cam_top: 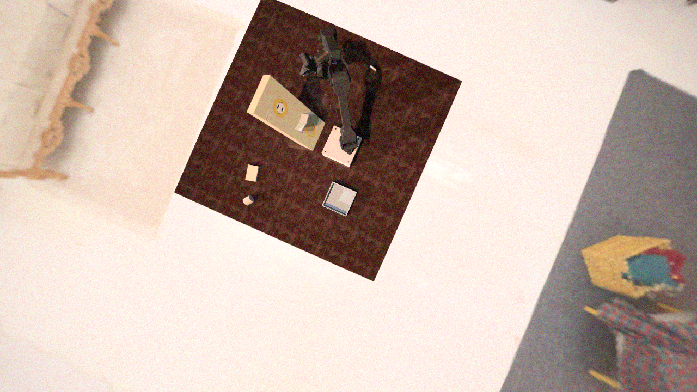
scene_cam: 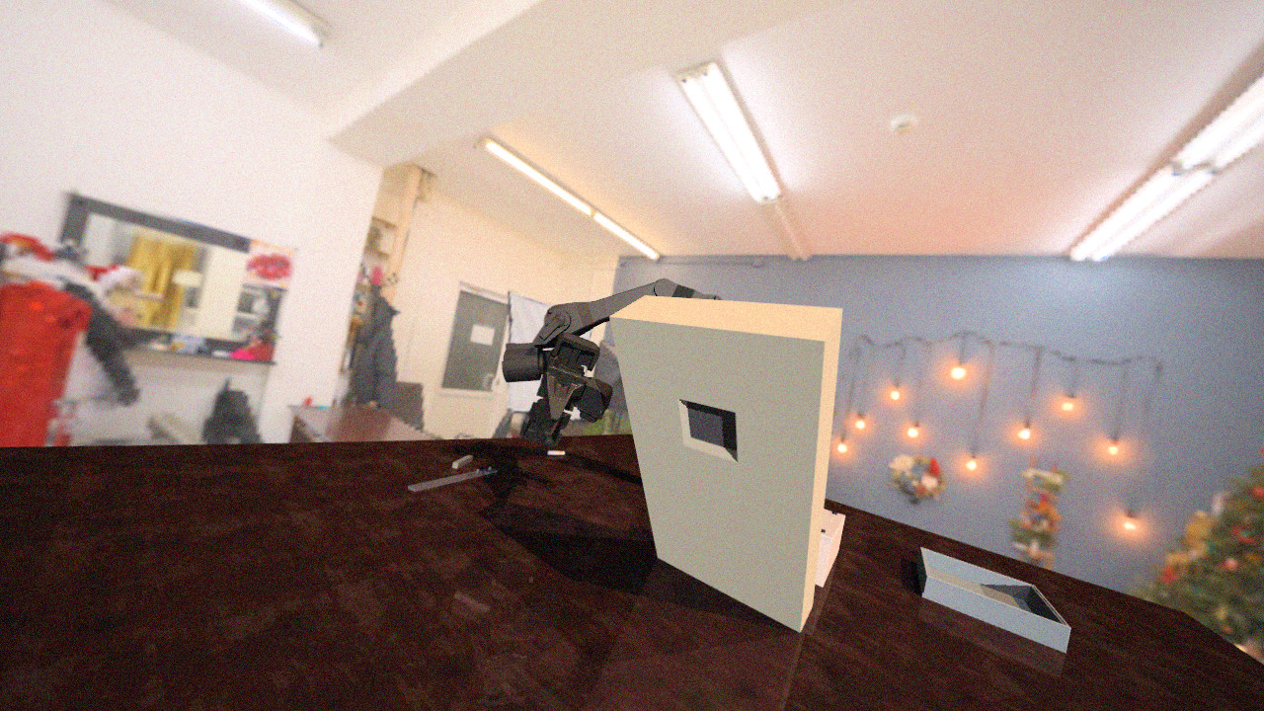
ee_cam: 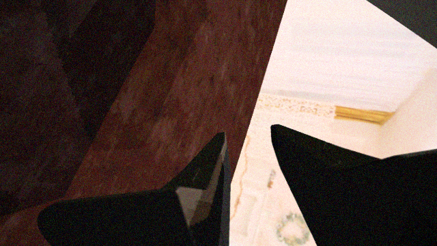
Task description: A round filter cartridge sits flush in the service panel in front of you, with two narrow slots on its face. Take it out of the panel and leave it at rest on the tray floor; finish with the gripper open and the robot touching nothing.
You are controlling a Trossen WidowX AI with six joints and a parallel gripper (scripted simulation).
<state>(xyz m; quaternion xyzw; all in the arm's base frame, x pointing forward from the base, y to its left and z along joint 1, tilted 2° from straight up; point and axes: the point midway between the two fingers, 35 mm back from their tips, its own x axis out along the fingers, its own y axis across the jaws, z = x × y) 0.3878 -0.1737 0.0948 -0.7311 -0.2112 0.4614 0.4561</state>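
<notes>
Now: gripper tip 22 cm to the right of the round filter cartridge, 8 cm below it and 5 cm past it. From my gripper tip the other things lie so: small peg 33 cm to the right, 24 cm behind, 14 cm below; service panel 21 cm to the left, 9 cm behind, 1 cm above; grey tray 52 cm behind, 42 cm to the left, 13 cm below.
</notes>
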